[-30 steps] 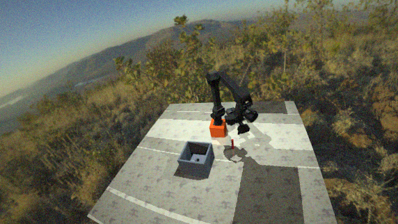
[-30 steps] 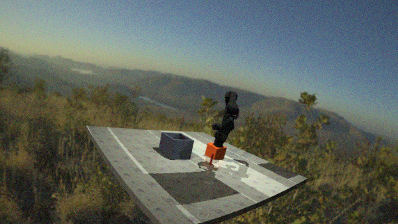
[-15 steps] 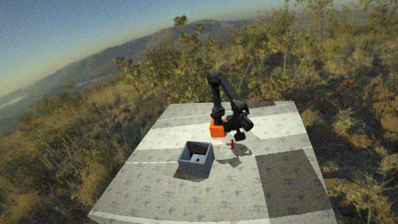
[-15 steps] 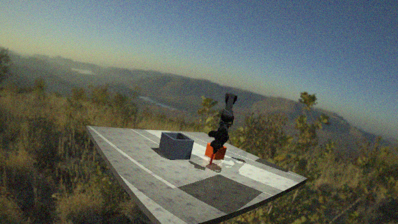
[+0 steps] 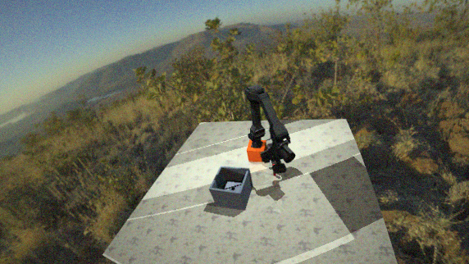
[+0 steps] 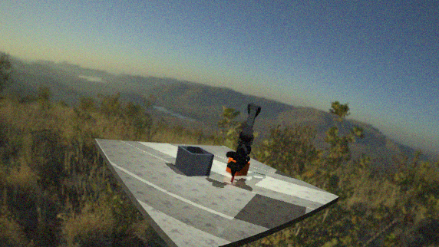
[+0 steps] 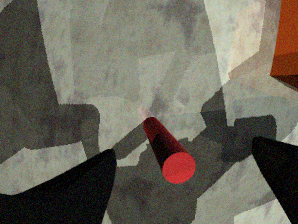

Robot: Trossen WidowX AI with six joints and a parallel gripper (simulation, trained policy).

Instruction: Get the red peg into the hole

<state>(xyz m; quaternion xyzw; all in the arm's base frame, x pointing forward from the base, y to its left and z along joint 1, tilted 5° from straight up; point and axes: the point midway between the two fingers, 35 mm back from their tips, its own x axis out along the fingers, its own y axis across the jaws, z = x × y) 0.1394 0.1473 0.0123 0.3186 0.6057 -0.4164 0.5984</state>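
Now: gripper tip 1 cm short of the red peg and 1 cm above it. From my gripper tip the other things lie so: plate 20 cm ahead, 17 cm to the right, 1 cm below.
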